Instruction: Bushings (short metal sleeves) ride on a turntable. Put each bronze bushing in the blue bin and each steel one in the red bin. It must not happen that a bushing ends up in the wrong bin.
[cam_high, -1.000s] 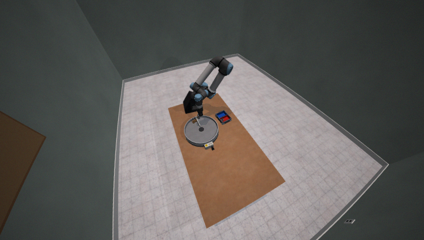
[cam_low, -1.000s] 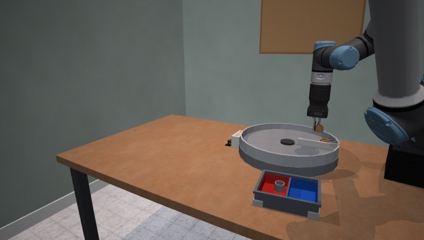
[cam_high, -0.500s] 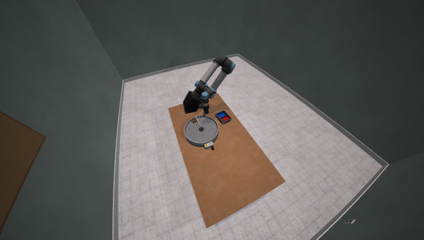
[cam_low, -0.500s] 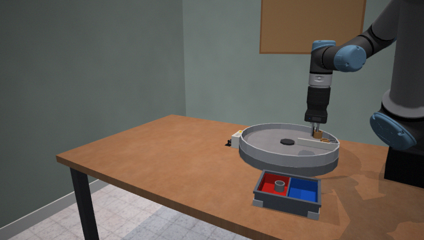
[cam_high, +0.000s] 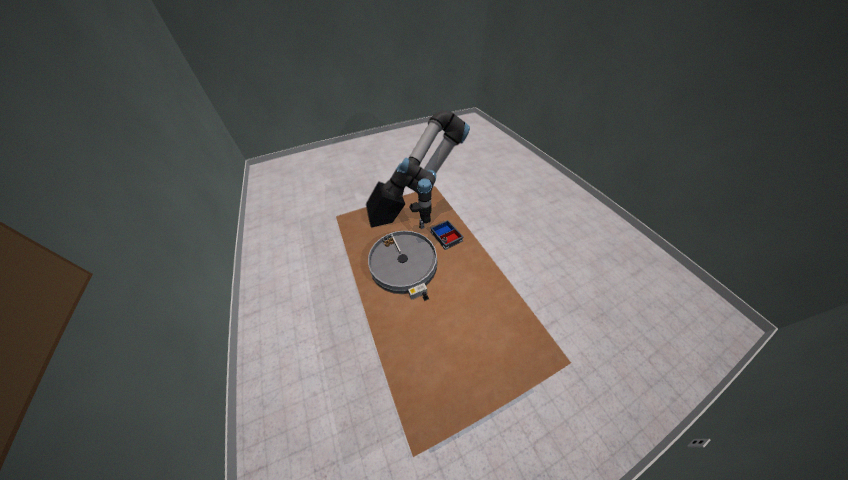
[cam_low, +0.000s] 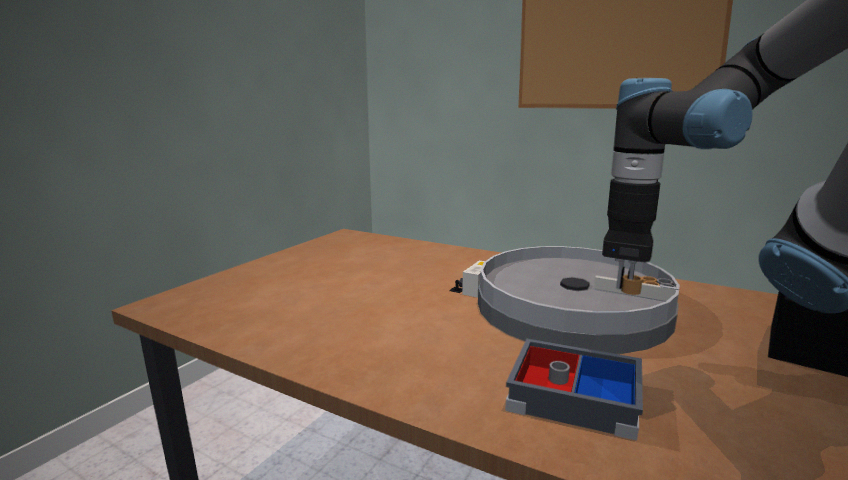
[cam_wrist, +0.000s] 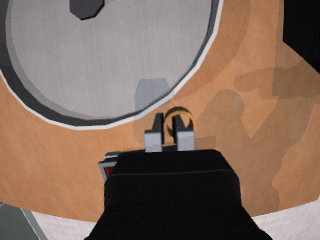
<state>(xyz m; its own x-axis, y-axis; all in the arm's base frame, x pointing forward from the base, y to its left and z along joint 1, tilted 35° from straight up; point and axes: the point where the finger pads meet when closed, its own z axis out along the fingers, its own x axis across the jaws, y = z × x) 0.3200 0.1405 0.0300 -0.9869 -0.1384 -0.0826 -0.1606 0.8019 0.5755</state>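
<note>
Right now my hand is 17 cm to the right of the bin, 13 cm above it and 1 cm short of it. The rest, counted from my hand: grey turntable (17 cm to the right, 15 cm ahead, 10 cm below).
</note>
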